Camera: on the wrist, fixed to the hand. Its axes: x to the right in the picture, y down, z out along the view.
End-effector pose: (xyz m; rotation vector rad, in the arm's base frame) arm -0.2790 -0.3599 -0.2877 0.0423 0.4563 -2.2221
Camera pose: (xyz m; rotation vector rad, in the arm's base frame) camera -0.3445 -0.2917 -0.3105 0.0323 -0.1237 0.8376
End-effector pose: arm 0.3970 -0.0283 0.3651 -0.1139 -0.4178 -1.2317
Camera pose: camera 0.3326 -0.0680 0.3040 -0.7450 -0.1645 1.8480
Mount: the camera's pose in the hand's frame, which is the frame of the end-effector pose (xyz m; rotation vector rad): -0.0045 -0.0818 -0.0524 -0.0921 -0.5317 3.0667
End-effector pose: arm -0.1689 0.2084 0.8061 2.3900 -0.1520 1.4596
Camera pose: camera -0.1938 0.3024 0.8054 -0.1014 2.1204 -0.0663
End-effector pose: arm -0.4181 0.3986 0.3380 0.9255 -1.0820 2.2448
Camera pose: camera -0.3803 0.4874 0.3504 0.5277 0.8464 -0.3727
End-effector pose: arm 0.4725 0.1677 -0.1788 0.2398 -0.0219 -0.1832
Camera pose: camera 0.4558 0.1027 -0.2492 -0.1588 -0.8366 2.8042
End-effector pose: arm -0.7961 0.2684 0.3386 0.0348 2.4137 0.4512
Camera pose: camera -0.8180 0.1746 0.3519 -2.9124 0.1964 -1.1214
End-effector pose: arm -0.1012 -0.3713 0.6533 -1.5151 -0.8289 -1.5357
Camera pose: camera -0.1981 -0.3796 0.6524 -1.0675 1.2775 1.1493
